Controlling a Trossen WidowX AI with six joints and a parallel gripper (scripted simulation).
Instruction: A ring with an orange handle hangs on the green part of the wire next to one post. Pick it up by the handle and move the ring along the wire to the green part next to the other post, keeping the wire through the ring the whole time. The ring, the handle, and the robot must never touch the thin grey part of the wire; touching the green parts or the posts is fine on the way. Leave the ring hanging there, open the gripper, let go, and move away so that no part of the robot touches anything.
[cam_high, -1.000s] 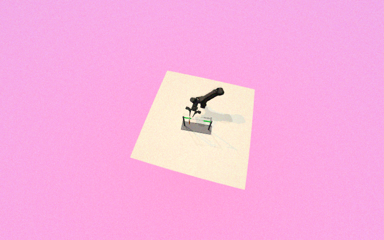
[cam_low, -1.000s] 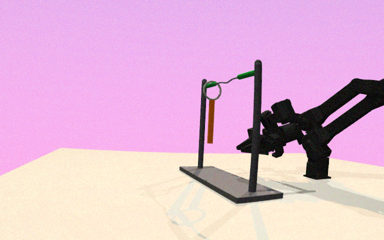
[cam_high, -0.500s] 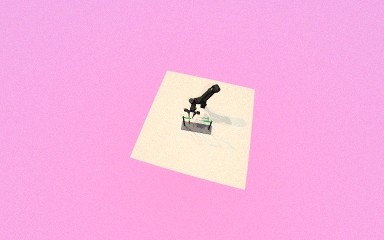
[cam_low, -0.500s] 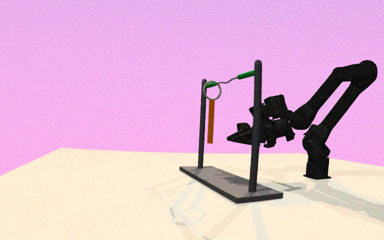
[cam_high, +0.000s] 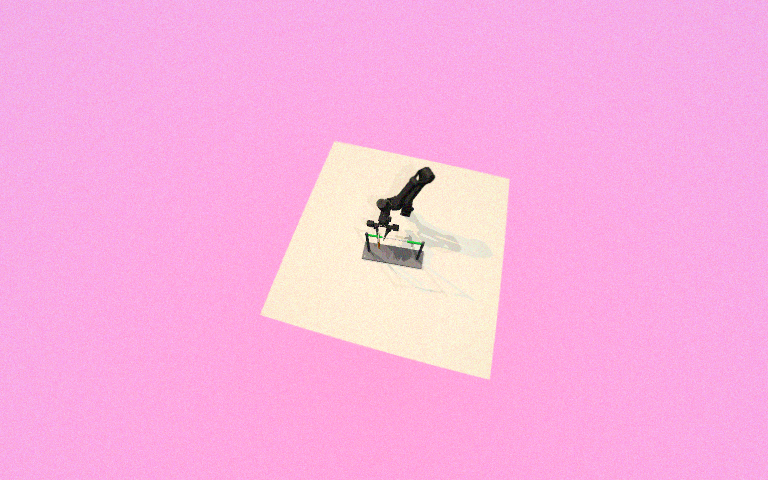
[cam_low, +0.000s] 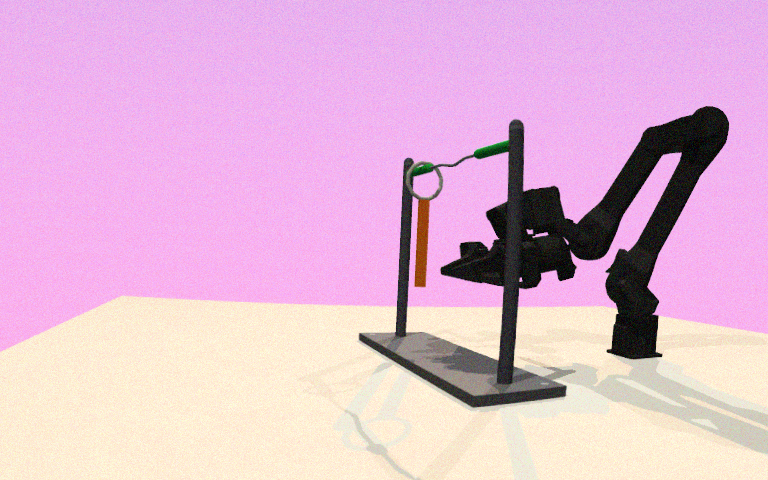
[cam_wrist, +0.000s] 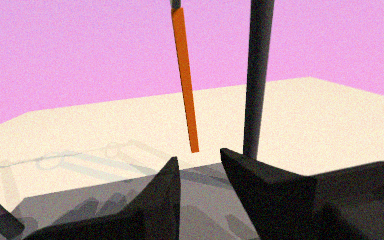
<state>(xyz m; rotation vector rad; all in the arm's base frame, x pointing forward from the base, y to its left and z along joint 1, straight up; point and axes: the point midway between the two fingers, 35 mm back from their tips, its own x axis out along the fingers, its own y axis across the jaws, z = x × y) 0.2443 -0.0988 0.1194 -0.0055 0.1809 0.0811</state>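
The clamp rig is 3 cm ahead of my gripper tip, 9 cm to the left of it and 3 cm above it.
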